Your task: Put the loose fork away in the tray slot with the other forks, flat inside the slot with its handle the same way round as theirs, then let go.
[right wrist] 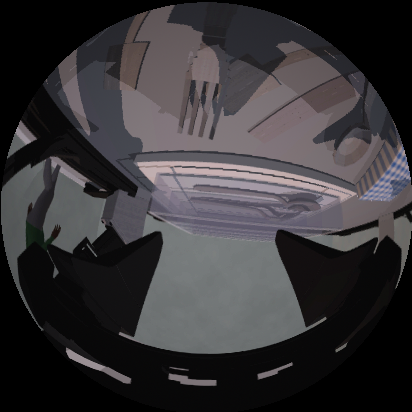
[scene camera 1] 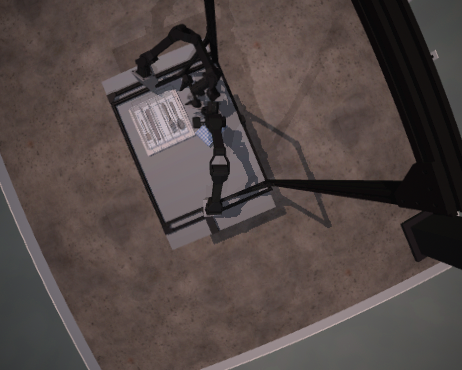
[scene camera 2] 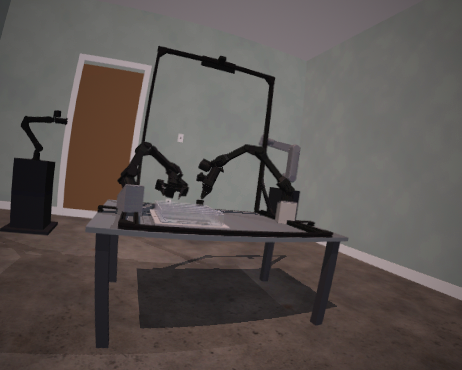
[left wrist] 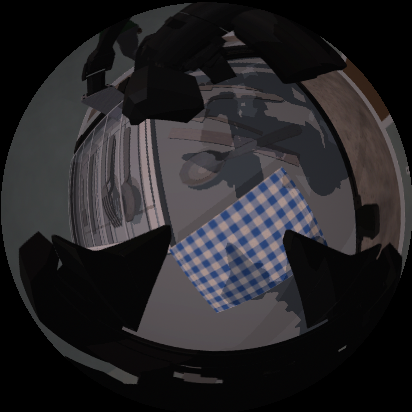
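The loose fork [right wrist: 205,67] lies on the table, tines toward the tray [right wrist: 240,170] [scene camera 1: 172,144] [left wrist: 155,175], its handle shadowed at the right wrist view's top edge. In the left wrist view I cannot make it out clearly behind the right arm. A fork [left wrist: 114,210] lies in a tray slot beside a spoon [left wrist: 131,199]. My right gripper [right wrist: 220,237] [scene camera 1: 189,93] [scene camera 2: 183,194] is open and empty, above the table near the tray. My left gripper [left wrist: 230,234] [scene camera 1: 210,107] [scene camera 2: 205,195] is open and empty, above the checkered cloth's edge.
The blue checkered cloth [left wrist: 250,235] [scene camera 1: 204,134] [right wrist: 395,175] lies right of the tray in scene camera 1. A loose spoon [left wrist: 200,167] [right wrist: 352,142] lies beside it among flat pieces and shadows. The two grippers are close together. Frame bars edge the table.
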